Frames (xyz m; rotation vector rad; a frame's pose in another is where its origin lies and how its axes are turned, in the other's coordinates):
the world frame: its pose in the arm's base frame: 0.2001 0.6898 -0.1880 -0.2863 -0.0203 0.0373
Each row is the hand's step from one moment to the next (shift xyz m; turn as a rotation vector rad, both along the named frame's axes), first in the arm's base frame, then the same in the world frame.
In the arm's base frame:
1: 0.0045 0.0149 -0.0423 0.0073 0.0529 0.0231
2: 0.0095 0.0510 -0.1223 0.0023 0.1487 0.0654
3: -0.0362 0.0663 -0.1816 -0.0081 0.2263 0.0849
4: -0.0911 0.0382 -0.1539 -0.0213 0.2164 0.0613
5: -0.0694 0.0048 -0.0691 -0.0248 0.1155 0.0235
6: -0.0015 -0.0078 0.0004 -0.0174 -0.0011 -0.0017
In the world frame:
1: 0.0045 0.0261 -0.0365 0.0097 0.0439 0.0369
2: 0.0097 0.0831 -0.1032 0.0092 0.1240 0.1046
3: -0.0362 0.1161 -0.1546 0.0021 0.1932 0.1454
4: -0.0918 0.0832 -0.1345 -0.0118 0.1908 0.1203
5: -0.0702 0.0265 -0.0632 -0.0199 0.1049 0.0557
6: -0.0018 -0.0075 -0.0018 -0.0175 0.0000 -0.0015

